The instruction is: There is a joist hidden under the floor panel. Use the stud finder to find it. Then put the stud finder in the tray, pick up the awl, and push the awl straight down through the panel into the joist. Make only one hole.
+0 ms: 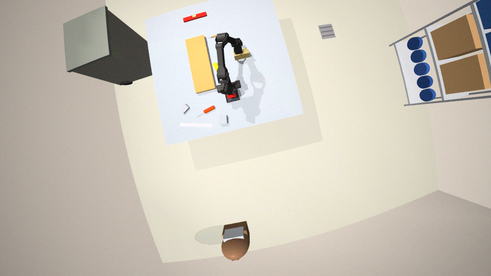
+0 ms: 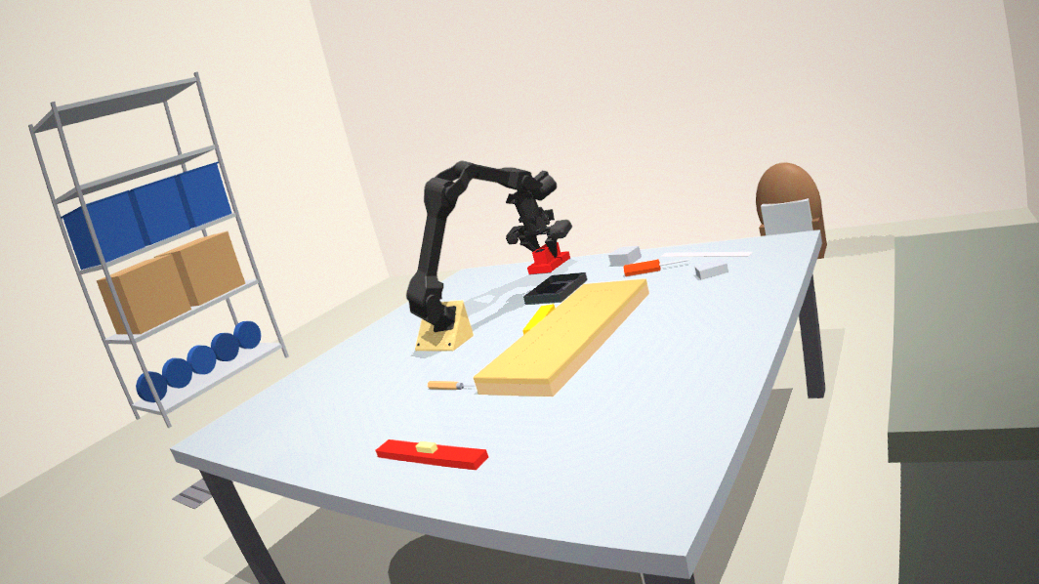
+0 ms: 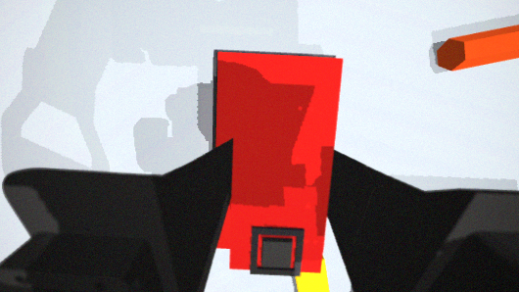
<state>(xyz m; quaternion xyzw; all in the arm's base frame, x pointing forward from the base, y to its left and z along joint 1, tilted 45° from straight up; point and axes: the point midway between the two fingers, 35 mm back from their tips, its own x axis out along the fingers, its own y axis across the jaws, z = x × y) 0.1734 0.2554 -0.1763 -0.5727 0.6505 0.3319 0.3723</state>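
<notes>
My gripper tip is 10 mm to the left of the dark grey tray and 90 mm above it. From my gripper tip the other things lie so: red stud finder: 20 mm to the right, 20 mm above; then grey block: 140 mm ahead, 200 mm to the left, 80 mm below; then yellow block: 50 mm ahead, 230 mm to the right, 90 mm below.
</notes>
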